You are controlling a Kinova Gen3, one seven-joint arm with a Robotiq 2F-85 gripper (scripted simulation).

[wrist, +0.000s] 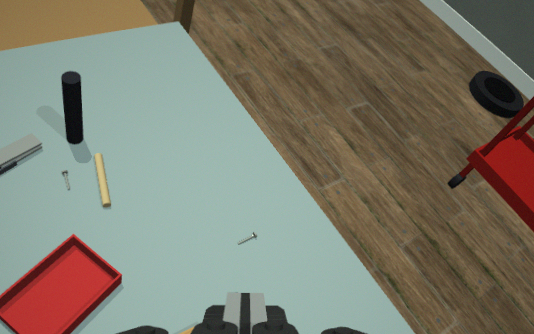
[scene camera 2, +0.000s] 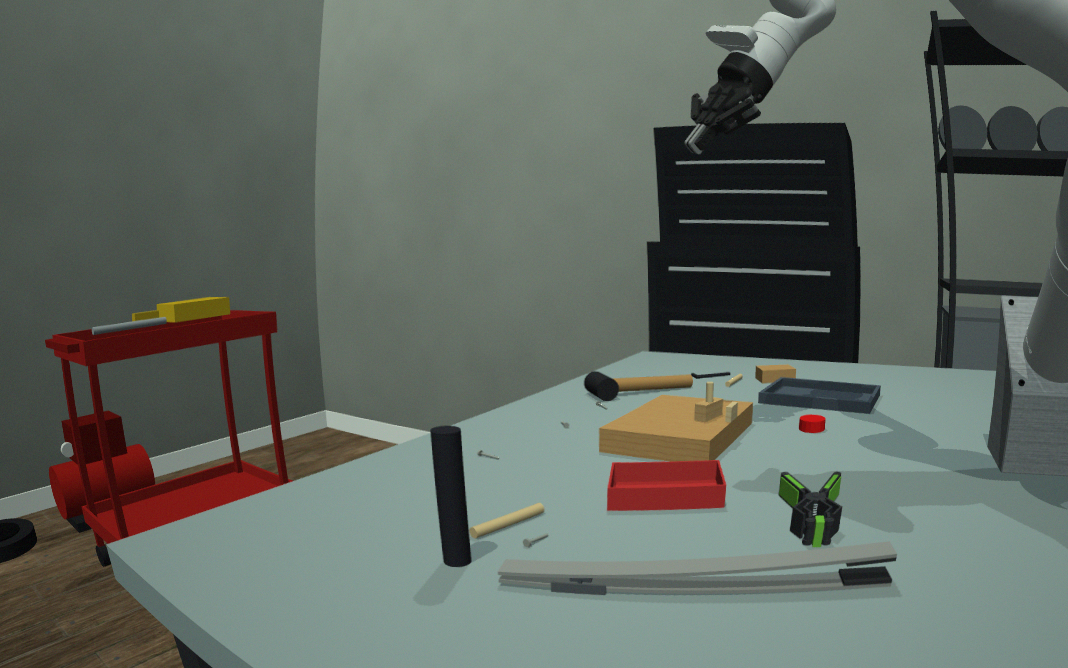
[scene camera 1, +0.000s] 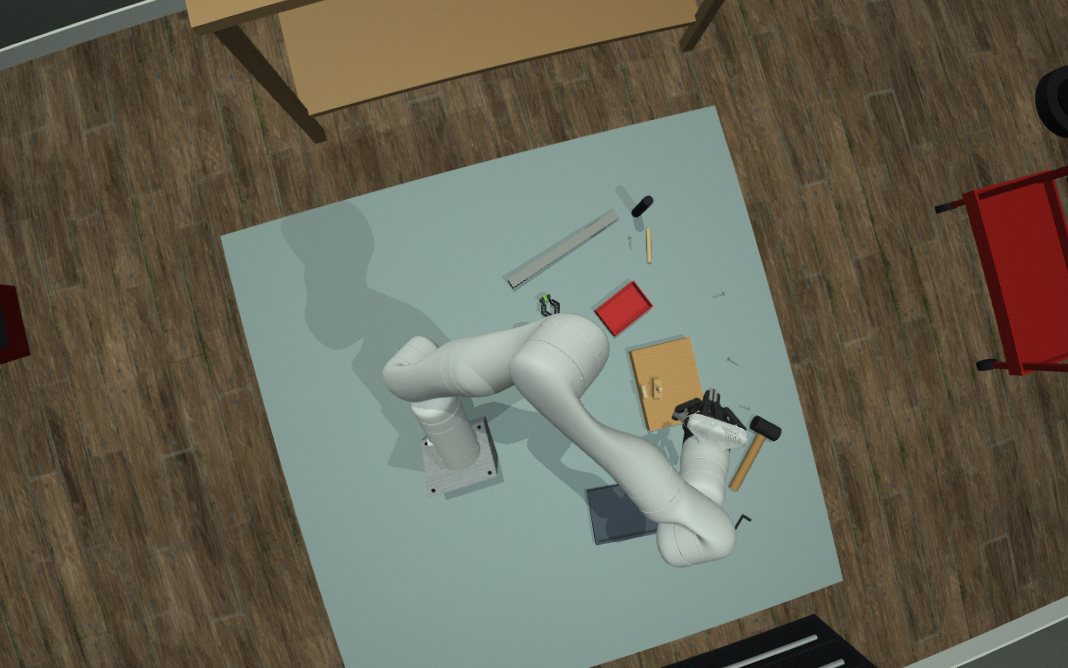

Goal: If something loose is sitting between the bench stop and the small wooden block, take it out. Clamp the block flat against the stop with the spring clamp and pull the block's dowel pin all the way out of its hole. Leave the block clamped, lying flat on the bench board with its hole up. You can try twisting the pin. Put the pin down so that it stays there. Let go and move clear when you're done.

Labels:
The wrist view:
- my gripper: 245, 318
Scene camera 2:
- my gripper: 691, 149
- wooden bench board: 664, 429
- red tray: 632, 486
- mallet: 600, 385
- grey ruler: 577, 577
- dowel: 507, 520
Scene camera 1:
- my gripper: 712, 392
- wooden bench board: 673, 362
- red tray: 620, 311
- mallet: 765, 429

